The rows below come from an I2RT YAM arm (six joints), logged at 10 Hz.
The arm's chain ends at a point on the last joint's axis. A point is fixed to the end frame.
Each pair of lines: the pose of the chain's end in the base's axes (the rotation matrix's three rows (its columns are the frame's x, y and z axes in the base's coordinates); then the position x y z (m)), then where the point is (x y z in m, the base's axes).
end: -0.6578 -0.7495 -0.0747; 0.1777 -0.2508 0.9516; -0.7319 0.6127 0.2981; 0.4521 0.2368 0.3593
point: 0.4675 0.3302 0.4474
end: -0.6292 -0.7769 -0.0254; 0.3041 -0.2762 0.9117; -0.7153 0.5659 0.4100; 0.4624 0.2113 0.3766
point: 0.4812 0.2923 0.4756
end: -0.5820 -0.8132 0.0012; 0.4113 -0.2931 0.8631; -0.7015 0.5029 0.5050; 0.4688 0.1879 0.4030
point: 0.4872 0.2569 0.5108
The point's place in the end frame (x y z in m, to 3 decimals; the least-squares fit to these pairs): -0.058 0.019 0.114
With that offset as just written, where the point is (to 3 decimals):
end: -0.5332 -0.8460 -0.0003; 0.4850 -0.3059 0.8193; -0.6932 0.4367 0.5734; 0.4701 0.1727 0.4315
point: 0.485 0.232 0.545
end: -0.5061 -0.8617 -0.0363; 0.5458 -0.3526 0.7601; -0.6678 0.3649 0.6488; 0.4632 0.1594 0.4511
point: 0.472 0.208 0.571
